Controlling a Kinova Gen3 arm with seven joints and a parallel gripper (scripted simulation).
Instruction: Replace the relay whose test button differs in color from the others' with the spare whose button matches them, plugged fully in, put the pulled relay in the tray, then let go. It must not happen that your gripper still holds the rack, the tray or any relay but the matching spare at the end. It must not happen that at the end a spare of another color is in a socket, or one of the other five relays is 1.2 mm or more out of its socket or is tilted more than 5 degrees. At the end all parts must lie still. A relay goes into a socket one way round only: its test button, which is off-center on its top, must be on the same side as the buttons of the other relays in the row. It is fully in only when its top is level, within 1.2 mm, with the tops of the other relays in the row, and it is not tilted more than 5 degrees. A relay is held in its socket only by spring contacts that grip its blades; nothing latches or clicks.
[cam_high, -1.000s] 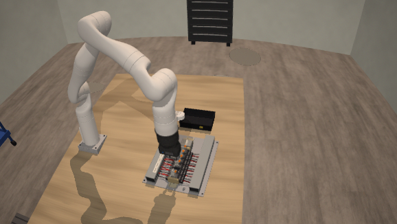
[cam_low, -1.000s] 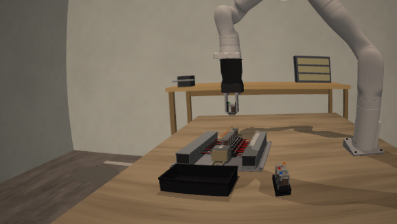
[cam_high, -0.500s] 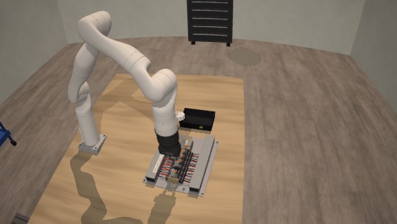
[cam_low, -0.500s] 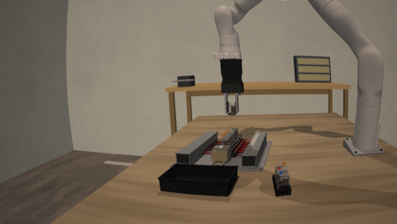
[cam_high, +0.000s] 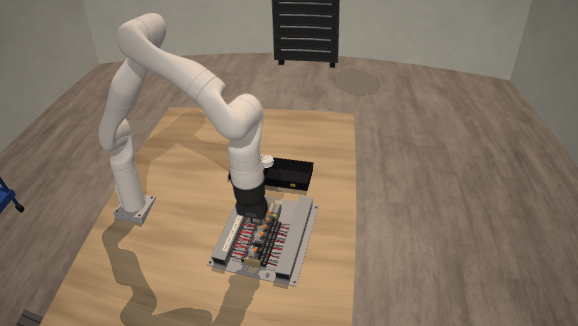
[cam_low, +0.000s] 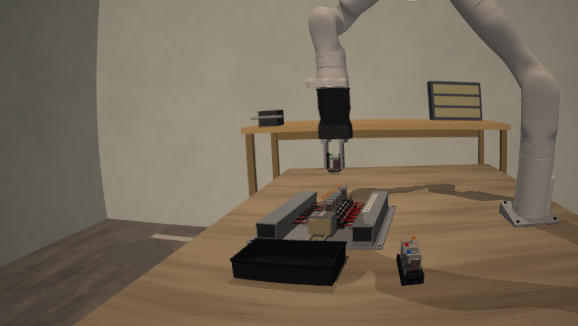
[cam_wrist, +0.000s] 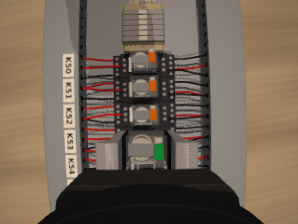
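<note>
The black tray lies 3 cm ahead of my hand, 31 cm to the left of it and 12 cm below it. From my hand the other things lie so: spare relay (17 cm behind, 35 cm to the left, 11 cm below); spare holder (17 cm behind, 32 cm to the left, 13 cm below).
</note>
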